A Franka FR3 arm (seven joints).
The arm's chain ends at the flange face. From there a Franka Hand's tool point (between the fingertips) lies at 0.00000 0.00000 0.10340 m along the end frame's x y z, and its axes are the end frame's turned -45 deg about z.
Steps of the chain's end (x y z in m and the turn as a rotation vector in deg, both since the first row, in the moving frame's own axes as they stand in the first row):
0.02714, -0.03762, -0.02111, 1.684, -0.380, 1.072
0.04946, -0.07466, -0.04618, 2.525, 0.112, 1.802
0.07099, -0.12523, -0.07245, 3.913, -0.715, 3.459
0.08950, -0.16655, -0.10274, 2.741, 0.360, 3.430
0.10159, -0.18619, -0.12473, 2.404, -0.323, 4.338
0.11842, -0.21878, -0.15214, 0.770, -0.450, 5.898
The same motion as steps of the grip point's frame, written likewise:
0.04748, -0.01003, -0.02116, 1.459, 0.922, 1.072
0.09118, -0.02084, -0.04628, 1.706, 1.865, 1.802
0.14300, -0.04413, -0.07270, 3.272, 2.261, 3.459
0.18510, -0.05740, -0.10286, 1.684, 2.193, 3.430
0.20628, -0.06320, -0.12482, 1.928, 1.471, 4.338
0.23892, -0.07250, -0.15215, 0.863, 0.226, 5.898

